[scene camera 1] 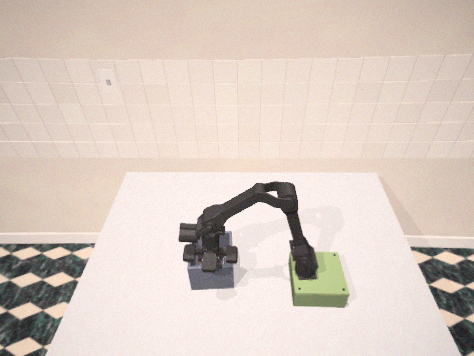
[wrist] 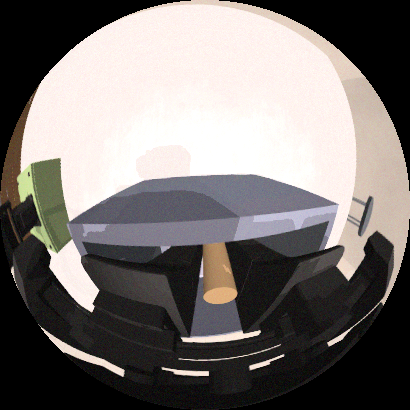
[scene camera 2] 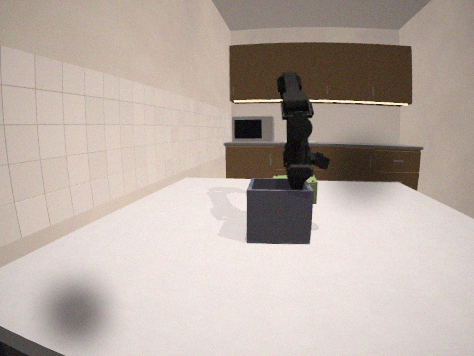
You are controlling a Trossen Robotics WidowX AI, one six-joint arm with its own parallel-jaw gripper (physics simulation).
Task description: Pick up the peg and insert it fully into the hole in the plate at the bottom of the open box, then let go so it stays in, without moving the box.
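Where they show: gripper, fingertip midpoint: [wrist: 211,228]; arm's base, link origin: [scene camera 1: 305,271] [wrist: 32,210].
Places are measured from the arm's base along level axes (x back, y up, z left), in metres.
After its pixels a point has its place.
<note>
The open blue-grey box [scene camera 1: 212,279] {z -0.006, x -0.336, y -0.017 m} [scene camera 2: 278,217] {z -0.091, x -0.417, y -0.011 m} [wrist: 240,195] {z -0.007, x -0.356, y 0.029 m} stands upright on the table. My gripper [wrist: 211,228] {z -0.035, x -0.341, y 0.011 m} is shut on the peg [wrist: 219,280] {z -0.030, x -0.337, y 0.064 m}, a light brown round rod whose near end shows between the two fingers in the wrist view. The gripper reaches down through the box's open top, and its fingertips are hidden behind the box wall in the second scene view. The peg does not show in the scene views. The peg's lower end and the hole in the plate are hidden, so I cannot tell whether the peg is in the hole.
The arm's base stands on a green block [scene camera 1: 322,295] {z 0.089, x 0.038, y -0.007 m} [wrist: 53,205] {z -0.010, x -0.046, y -0.046 m}, to the right of the box in the first scene view. The box walls stand close around the fingers. The white table [scene camera 1: 150,320] {z 0.093, x -0.555, y -0.082 m} [scene camera 2: 175,300] {z -0.273, x -0.665, y -0.082 m} carries both. A tiled wall [scene camera 1: 225,110] rises behind it.
</note>
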